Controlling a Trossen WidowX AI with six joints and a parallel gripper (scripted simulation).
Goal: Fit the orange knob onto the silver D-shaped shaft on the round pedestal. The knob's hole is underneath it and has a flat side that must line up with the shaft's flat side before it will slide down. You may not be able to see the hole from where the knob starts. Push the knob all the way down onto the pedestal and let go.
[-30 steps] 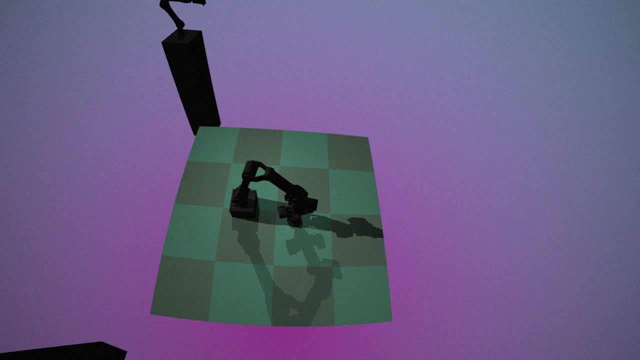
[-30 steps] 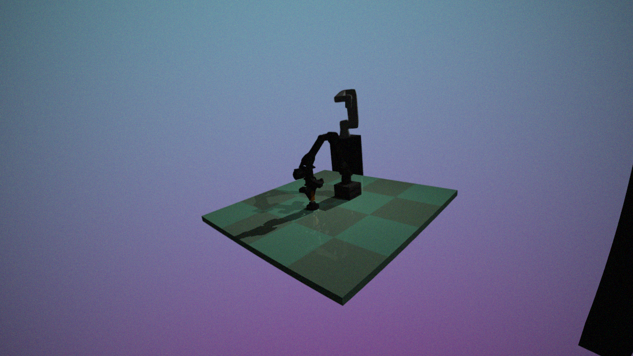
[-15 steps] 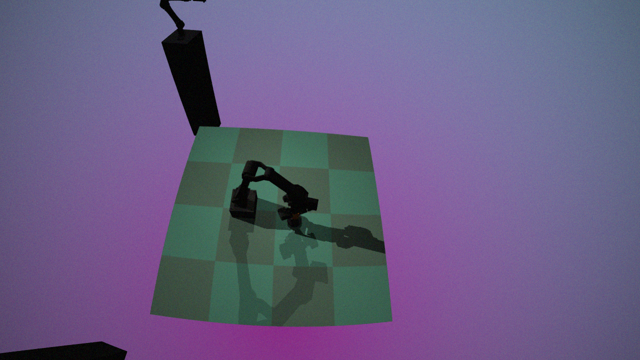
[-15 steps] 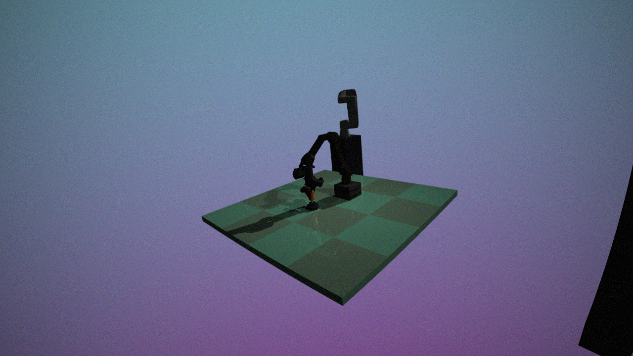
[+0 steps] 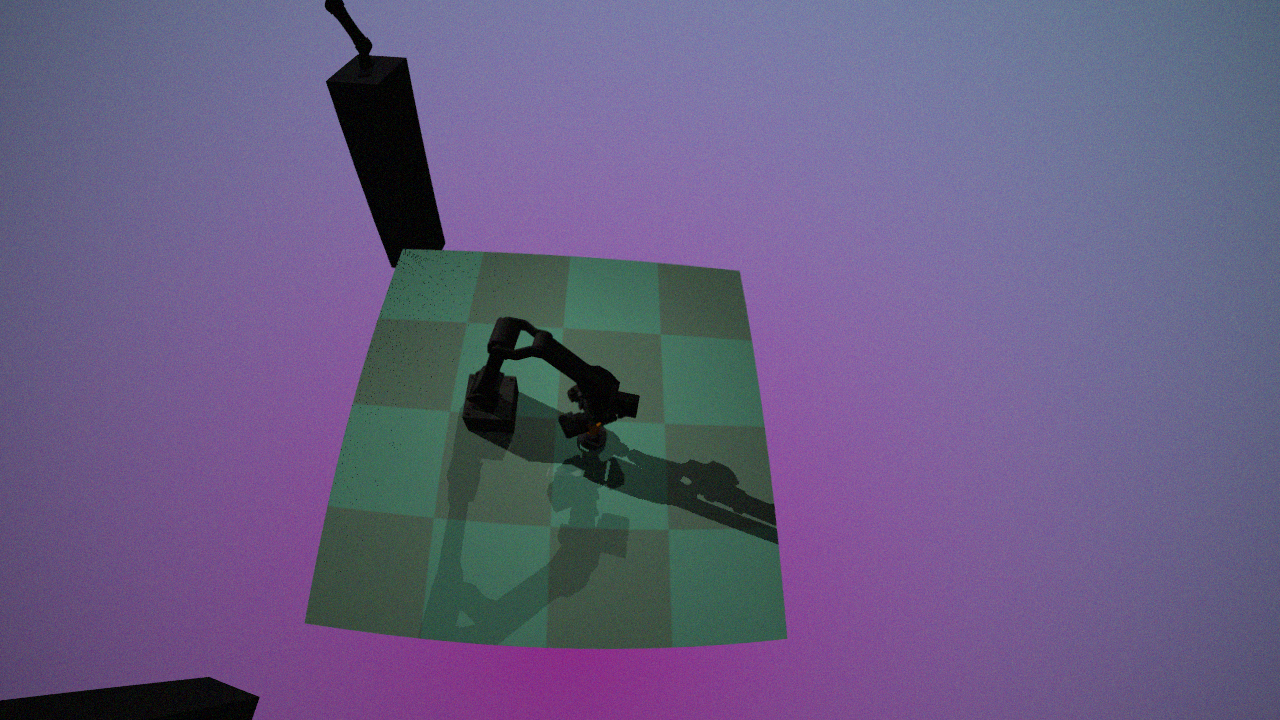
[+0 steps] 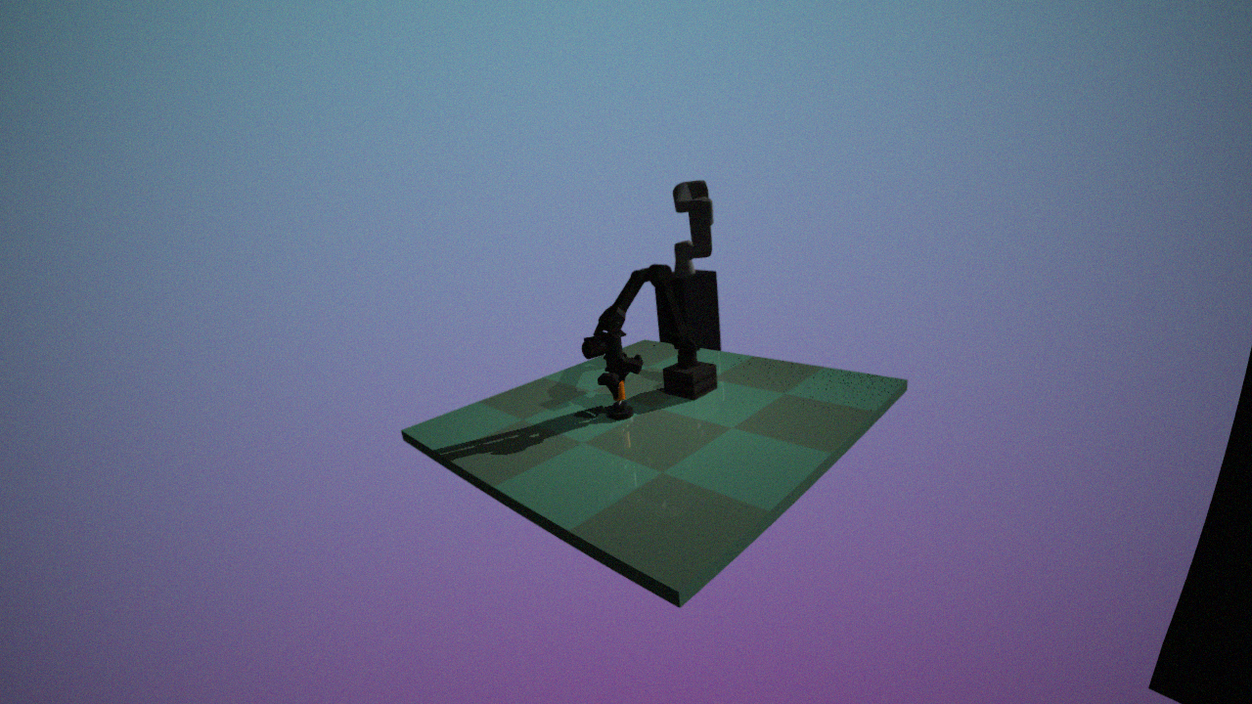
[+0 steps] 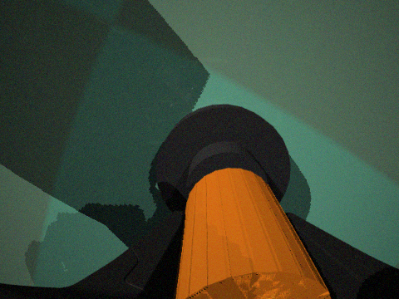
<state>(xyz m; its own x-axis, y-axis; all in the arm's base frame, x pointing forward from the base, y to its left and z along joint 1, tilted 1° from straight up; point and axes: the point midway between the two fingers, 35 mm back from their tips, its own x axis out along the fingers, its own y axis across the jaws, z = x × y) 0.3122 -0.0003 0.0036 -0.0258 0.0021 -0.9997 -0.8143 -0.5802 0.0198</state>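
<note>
Now: gripper tip 40 mm above the round pedestal. From my gripper tip the other things lie so: orange knob (30 mm above).
</note>
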